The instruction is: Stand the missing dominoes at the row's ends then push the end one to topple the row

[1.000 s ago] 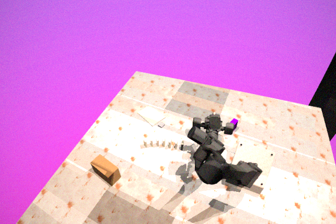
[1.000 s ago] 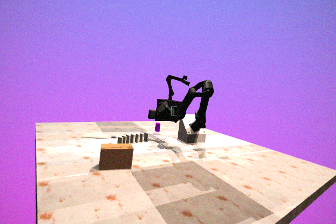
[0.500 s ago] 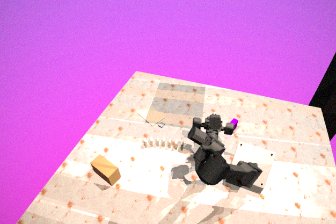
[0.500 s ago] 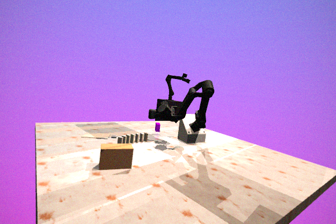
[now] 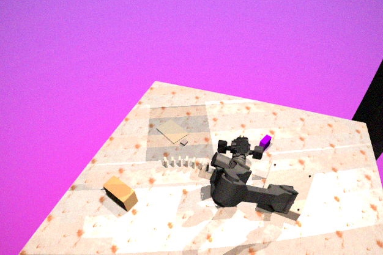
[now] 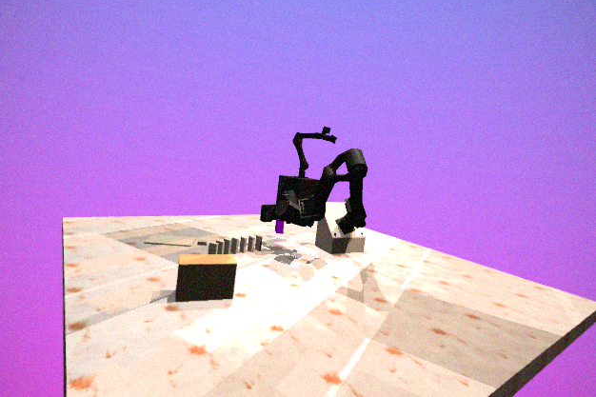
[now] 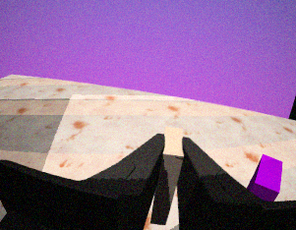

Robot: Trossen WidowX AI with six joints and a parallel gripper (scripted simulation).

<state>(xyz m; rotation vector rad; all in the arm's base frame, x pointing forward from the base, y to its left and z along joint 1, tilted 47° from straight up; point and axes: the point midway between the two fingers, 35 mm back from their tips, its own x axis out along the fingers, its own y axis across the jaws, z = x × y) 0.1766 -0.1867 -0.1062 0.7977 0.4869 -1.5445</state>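
My gripper tip is 12 cm past the purple block, 6 cm to the left of it and 9 cm above it. Round my gripper tip: flat pale sheet (35 cm ahead, 6 cm to the right, 11 cm below); brown cardboard box (43 cm ahead, 35 cm to the left, 8 cm below); small flat piece (27 cm ahead, 11 cm below).
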